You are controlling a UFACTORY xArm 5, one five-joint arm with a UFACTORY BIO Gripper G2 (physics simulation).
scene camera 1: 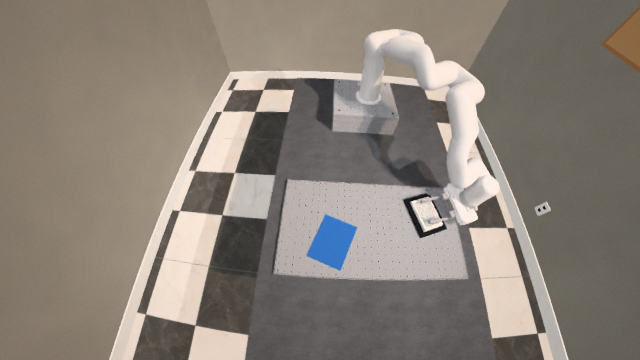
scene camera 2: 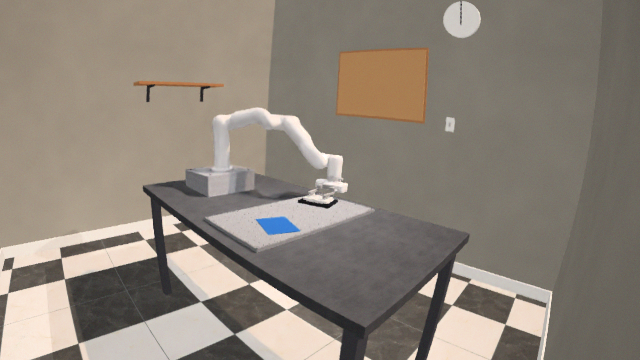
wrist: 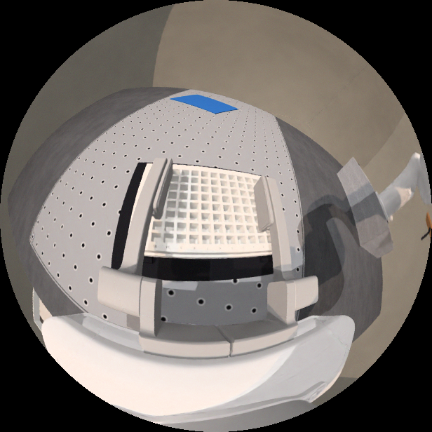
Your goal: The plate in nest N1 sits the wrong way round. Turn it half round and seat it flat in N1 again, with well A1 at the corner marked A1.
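Note:
The white well plate point(scene camera 1: 426, 213) point(scene camera 2: 320, 200) point(wrist: 212, 210) lies in the black nest point(scene camera 1: 424, 234) point(scene camera 2: 327, 205) point(wrist: 207, 267) near the board's right end in scene camera 1, and looks flat there. Small marks on its near edge in the wrist view are too small to read. The A1 corner label does not show. My gripper point(scene camera 1: 427, 210) point(scene camera 2: 311, 195) point(wrist: 212, 197) is shut with nothing between its fingers. The two fingers stand apart, closer together than the plate's width, and reach over the plate's top. Their pads cover strips near two opposite sides of it.
The nest sits on a grey perforated board point(scene camera 1: 380, 250) point(scene camera 2: 340, 212) point(wrist: 70, 220). A flat blue rectangle point(scene camera 1: 332, 242) point(scene camera 2: 278, 225) point(wrist: 205, 103) lies on the same board, towards its other end. The arm's grey base block point(scene camera 1: 365, 124) point(scene camera 2: 227, 184) stands behind the board on the dark table.

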